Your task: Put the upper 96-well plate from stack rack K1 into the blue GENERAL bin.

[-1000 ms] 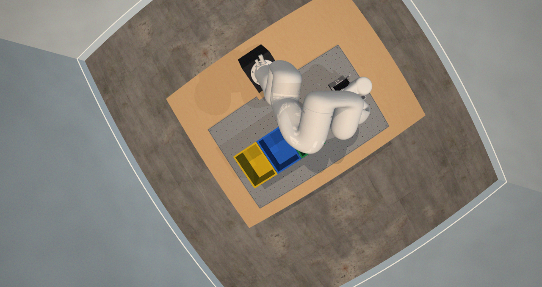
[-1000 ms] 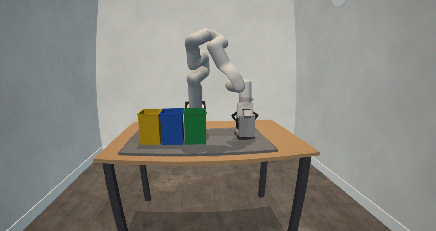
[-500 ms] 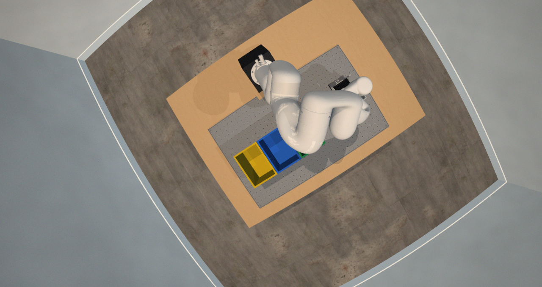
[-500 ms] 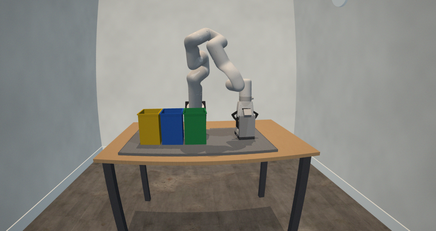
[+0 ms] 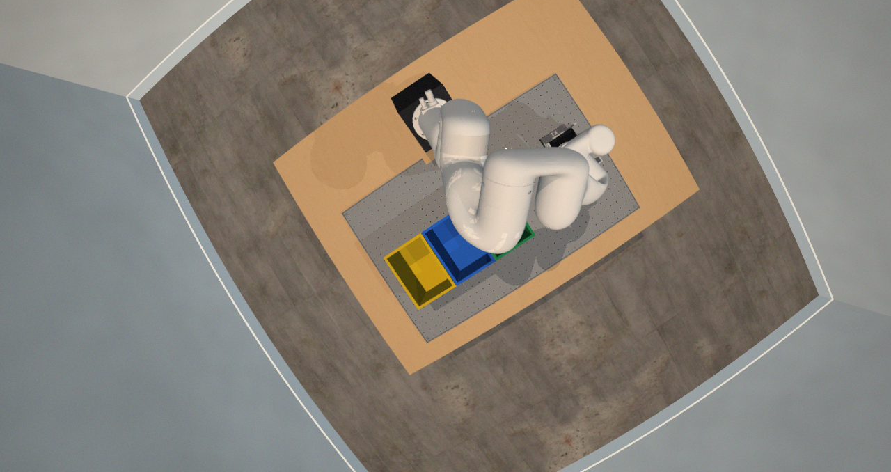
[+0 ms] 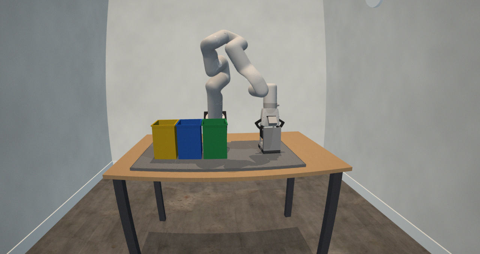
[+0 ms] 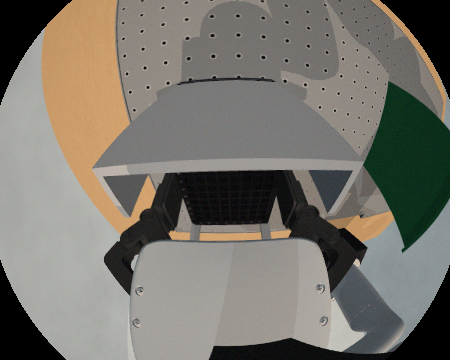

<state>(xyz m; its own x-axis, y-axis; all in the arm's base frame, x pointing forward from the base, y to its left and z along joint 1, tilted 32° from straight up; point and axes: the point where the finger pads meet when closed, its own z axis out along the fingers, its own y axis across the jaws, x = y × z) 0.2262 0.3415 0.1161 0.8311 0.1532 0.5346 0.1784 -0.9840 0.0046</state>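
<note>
Right now the white plate is 6 cm below my hand. Round my hand: black 96-well plate (1 cm below); green bin (10 cm ahead, 29 cm to the right); blue bin (13 cm ahead, 42 cm to the right).
</note>
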